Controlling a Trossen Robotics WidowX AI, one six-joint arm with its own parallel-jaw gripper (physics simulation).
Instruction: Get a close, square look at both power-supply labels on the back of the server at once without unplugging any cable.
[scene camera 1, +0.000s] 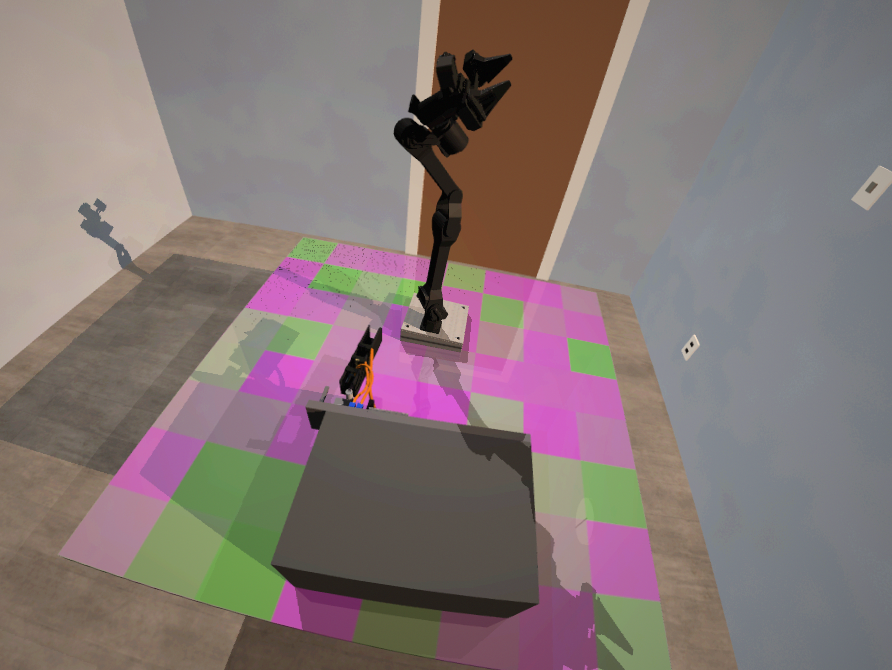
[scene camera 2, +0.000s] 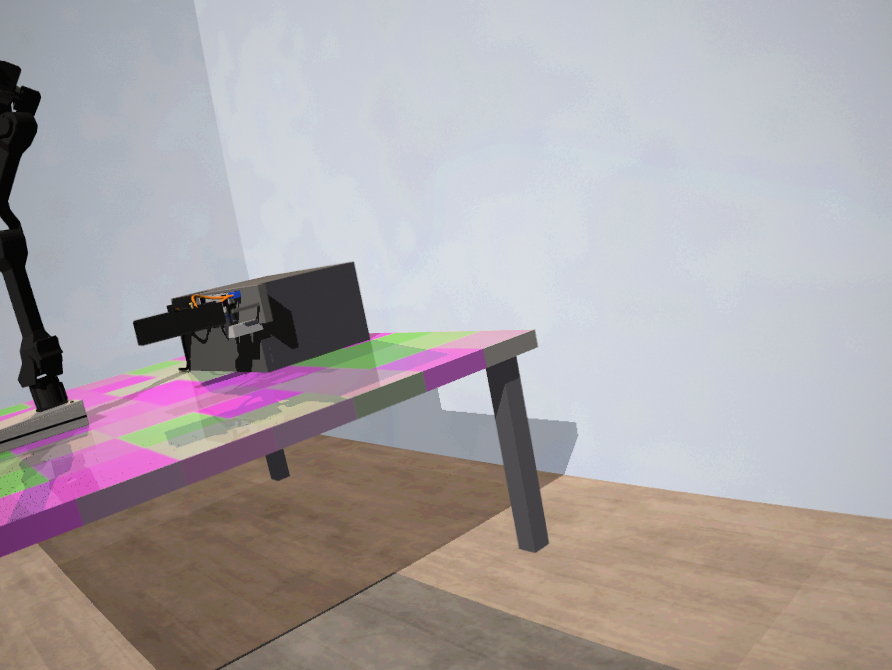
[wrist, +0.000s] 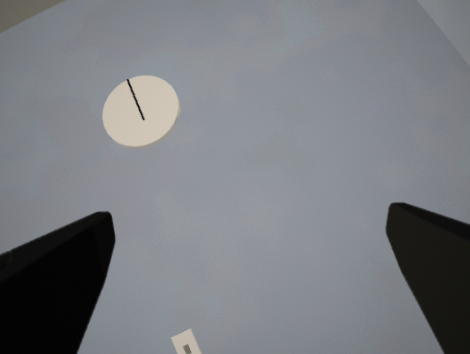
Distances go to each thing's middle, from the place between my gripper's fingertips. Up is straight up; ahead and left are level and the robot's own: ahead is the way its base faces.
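Relative to the black cable bracket (scene camera 2: 174, 323), my hand is now a fair way to the left of it, far short of it and far above it.
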